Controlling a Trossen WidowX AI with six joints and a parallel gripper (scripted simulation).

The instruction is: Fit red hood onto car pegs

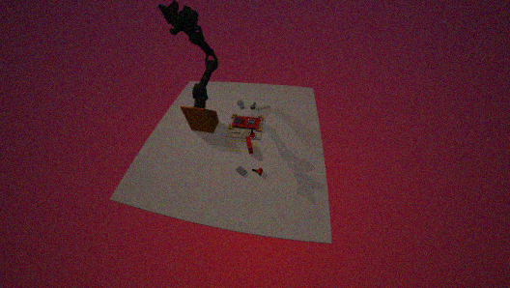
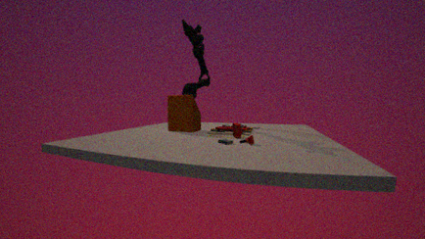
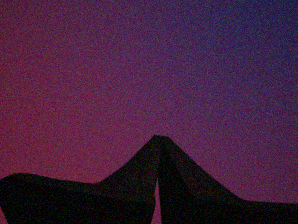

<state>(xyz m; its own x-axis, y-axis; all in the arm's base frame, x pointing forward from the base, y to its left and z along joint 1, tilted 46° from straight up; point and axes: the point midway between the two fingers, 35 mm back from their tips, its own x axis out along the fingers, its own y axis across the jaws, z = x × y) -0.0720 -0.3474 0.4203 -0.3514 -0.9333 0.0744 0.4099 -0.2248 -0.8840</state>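
Now: the red hood 400 mm ahead of my gripper tip, 190 mm to the right of it and 730 mm below it. From my gripper tip the other things lie so: pale jig 350 mm ahead, 10 mm to the left, 750 mm below.
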